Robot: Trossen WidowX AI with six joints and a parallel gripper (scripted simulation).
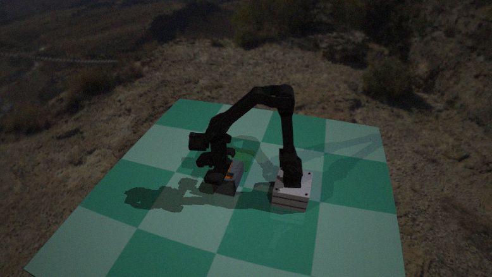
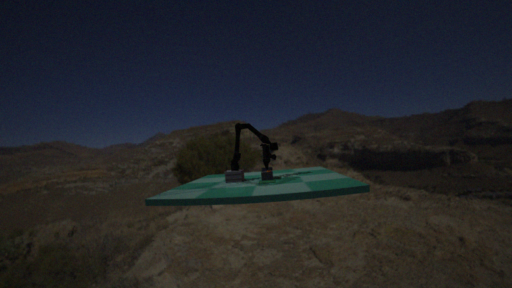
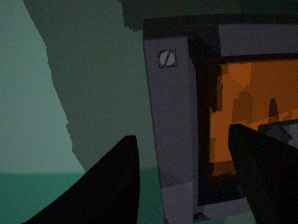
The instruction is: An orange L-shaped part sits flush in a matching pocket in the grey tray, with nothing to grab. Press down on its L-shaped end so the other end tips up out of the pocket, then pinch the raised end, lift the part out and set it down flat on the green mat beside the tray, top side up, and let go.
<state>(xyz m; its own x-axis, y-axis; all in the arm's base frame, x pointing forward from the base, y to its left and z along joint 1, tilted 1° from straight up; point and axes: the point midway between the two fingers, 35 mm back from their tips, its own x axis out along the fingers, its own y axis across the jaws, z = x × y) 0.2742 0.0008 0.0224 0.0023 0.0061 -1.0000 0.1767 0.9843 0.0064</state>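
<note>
Now: gripper tip 5 cm to the left of the orange L-shaped part, 2 cm above it and 1 cm past it. Round my gripper tip: green mat 22 cm to the right, 9 cm below, 4 cm behind.
</note>
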